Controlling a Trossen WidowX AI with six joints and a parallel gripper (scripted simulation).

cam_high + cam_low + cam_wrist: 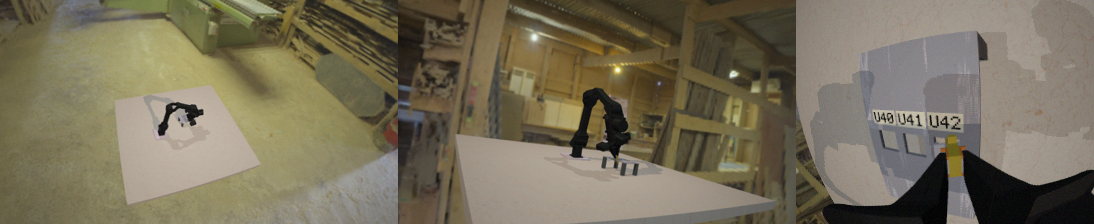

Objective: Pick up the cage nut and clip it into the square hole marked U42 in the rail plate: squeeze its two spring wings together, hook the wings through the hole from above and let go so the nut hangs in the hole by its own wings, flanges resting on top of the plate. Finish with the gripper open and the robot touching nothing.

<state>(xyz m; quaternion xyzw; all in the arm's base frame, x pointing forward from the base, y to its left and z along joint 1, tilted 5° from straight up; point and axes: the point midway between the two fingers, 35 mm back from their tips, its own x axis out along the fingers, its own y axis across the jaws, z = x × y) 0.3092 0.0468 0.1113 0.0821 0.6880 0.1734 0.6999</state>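
Right now my gripper tip is 10 mm above the yellow cage nut.
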